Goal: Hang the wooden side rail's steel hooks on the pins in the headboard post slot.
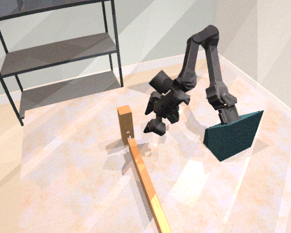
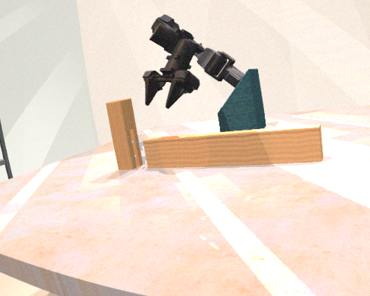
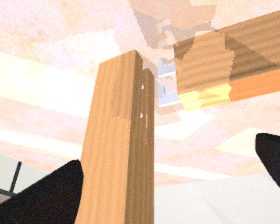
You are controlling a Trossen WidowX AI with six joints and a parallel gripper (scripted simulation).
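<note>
Right now the headboard post is 60 mm ahead of my gripper tip, 70 mm to the right of it and 60 mm below it.
</note>
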